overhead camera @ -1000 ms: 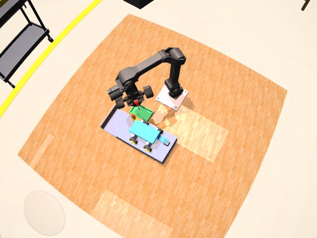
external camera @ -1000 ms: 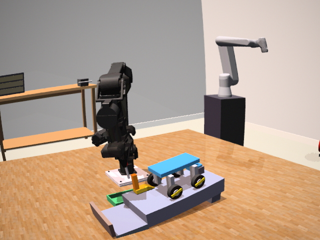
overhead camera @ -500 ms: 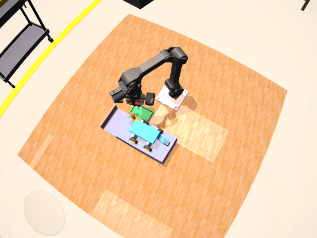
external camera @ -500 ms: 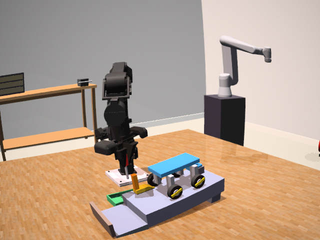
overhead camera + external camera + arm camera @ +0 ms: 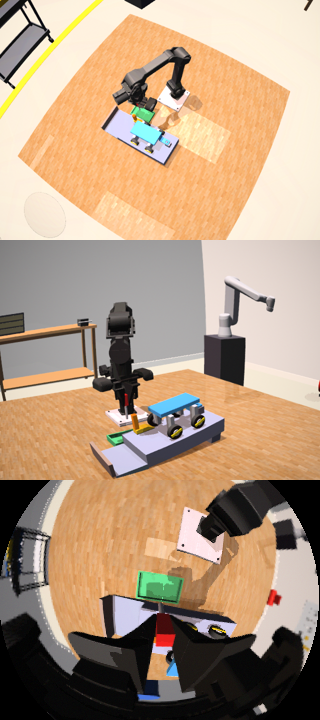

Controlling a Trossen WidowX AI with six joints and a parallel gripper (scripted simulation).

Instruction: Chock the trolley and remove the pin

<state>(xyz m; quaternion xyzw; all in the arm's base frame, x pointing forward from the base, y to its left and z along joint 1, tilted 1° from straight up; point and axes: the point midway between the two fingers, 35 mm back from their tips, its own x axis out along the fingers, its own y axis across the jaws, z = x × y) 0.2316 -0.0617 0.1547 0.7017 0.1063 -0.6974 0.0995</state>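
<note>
Now: the green tray 2 cm behind my gripper tip and 14 cm below it. Round my gripper tip: red-headed stop pin (right at my gripper tip); blue-topped trolley (8 cm ahead, 13 cm to the left, 3 cm below); yellow chock (5 cm ahead, 4 cm to the left, 5 cm below).
</note>
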